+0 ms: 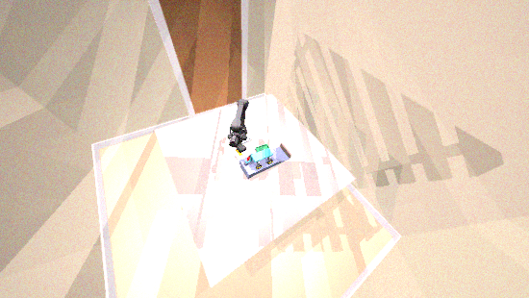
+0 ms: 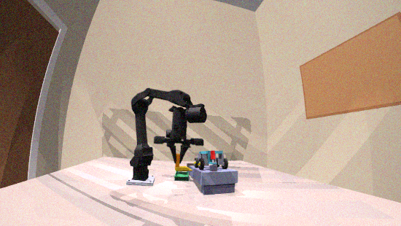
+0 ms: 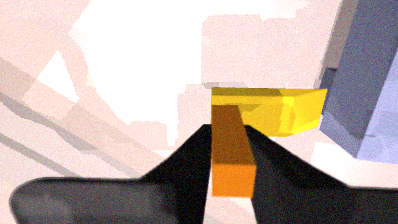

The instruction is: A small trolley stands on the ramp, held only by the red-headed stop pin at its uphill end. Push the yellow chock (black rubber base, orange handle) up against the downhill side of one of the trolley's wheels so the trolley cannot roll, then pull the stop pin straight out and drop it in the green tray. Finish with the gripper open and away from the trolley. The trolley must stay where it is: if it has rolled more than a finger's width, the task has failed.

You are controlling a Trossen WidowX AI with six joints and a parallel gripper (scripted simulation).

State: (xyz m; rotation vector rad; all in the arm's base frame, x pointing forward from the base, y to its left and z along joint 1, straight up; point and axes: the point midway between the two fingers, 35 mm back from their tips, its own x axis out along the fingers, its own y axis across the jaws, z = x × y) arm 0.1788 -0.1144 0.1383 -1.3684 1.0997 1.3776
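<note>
My gripper tip is 350 mm to the right of the dark ramp, 120 mm short of it and 120 mm above it. Round my gripper tip: red-headed stop pin (140 mm ahead, 30 mm to the left, 10 mm above); yellow chock (20 mm ahead, 10 mm to the left, 10 mm below); teal trolley (150 mm ahead, 140 mm to the left, 10 mm below).
</note>
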